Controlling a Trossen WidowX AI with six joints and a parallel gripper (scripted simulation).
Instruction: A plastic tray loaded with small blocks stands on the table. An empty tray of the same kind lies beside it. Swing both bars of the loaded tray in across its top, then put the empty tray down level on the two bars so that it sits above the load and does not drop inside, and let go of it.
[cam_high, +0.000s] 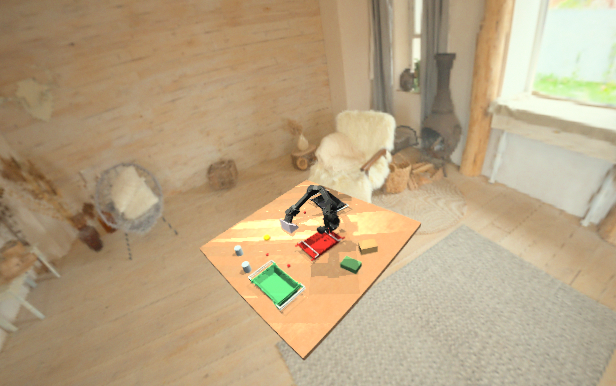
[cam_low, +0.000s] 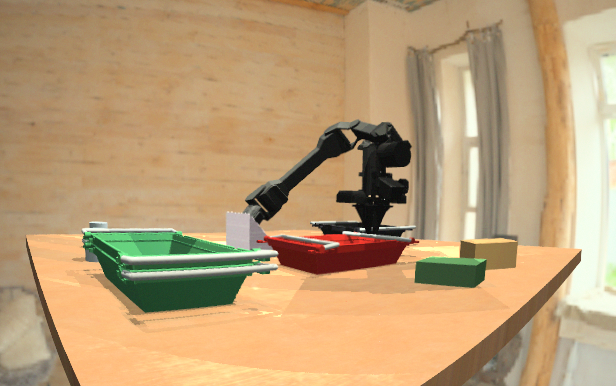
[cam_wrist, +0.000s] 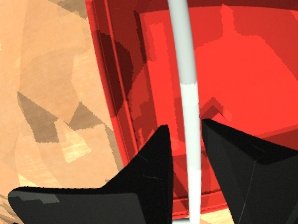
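The black tray is 330 mm to the left of my gripper tip, 280 mm behind it and 20 mm below it. The rest, counted from my gripper tip: tan block (290 mm ahead, 70 mm to the left, 40 mm below); green block (280 mm ahead, 130 mm to the right, 50 mm below).
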